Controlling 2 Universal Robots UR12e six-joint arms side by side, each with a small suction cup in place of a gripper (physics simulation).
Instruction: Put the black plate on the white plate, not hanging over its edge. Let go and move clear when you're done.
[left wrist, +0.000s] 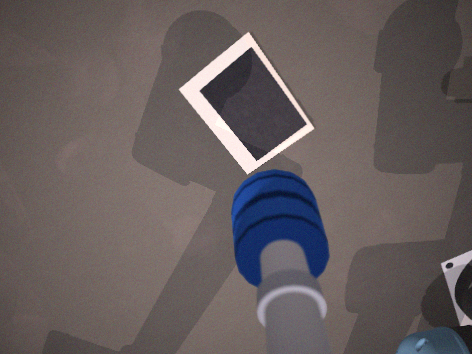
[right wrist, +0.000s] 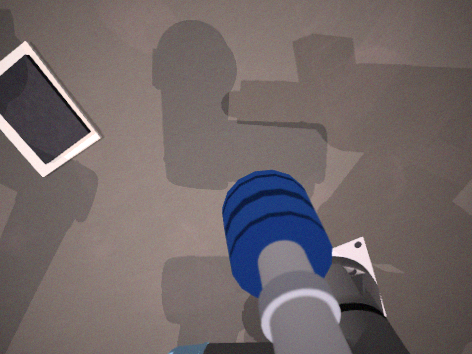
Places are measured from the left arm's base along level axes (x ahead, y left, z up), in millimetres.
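Where they show: left hand at its tool point: (left wrist: 273, 207); right hand at its tool point: (right wrist: 265, 211).
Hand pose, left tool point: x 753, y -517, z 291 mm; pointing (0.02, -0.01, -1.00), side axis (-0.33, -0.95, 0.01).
Note:
Each offset is from my left tool point to the centre of the thing.
The black plate @[dx -12, dy +0, dz -281 mm] (left wrist: 260, 105) (right wrist: 45, 110) lies flat on the white plate @[dx -13, dy +8, dz -289 mm] (left wrist: 215, 112) (right wrist: 20, 147). In the left wrist view, white border shows along all sides of the black plate, narrower on the right side and wider on the left. In the right wrist view both plates are cut off by the left edge. My left suction cup (left wrist: 275, 200), blue, is open and holds nothing; it shows just below the plates' lower corner in its view, apart from them. My right suction cup (right wrist: 272, 200) is open and empty, well to the right of the plates.
A white mounting plate with a dark hole @[dx -447, dy -326, dz -290 mm] (left wrist: 449, 265) (right wrist: 358, 244) shows at the lower right, partly hidden by a dark arm base. A teal arm joint (left wrist: 432, 342) (right wrist: 190, 349) shows at the bottom edge. Large arm shadows fall on the grey surface around the plates.

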